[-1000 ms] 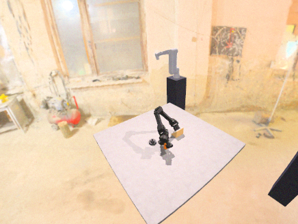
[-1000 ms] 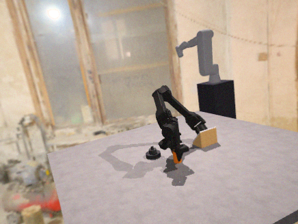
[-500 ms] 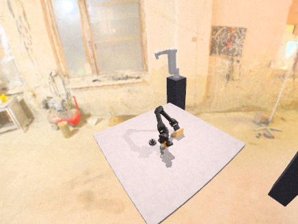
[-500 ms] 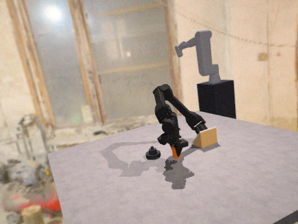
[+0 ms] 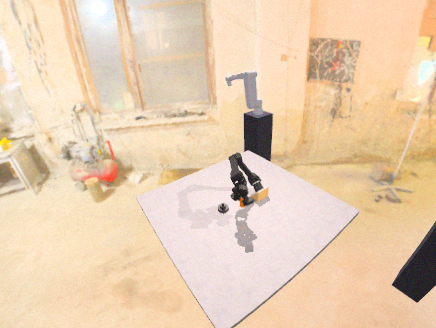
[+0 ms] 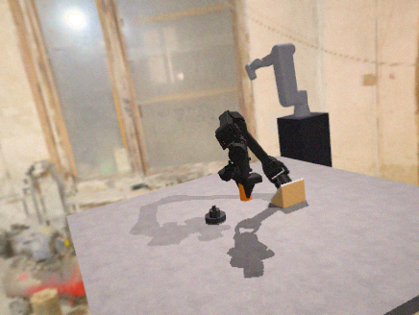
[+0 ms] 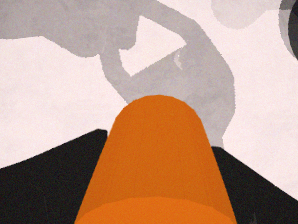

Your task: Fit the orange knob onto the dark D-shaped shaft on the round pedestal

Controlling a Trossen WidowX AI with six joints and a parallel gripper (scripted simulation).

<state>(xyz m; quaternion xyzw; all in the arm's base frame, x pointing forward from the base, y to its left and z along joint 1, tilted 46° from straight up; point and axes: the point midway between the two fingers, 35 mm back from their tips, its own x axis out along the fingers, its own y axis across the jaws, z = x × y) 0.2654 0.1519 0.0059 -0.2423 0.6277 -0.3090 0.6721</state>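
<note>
Now: gripper tip 6 cm short of the pedestal, 16 cm to the left of it and 9 cm above it. Round my gripper tip: orange knob 2 cm above.
</note>
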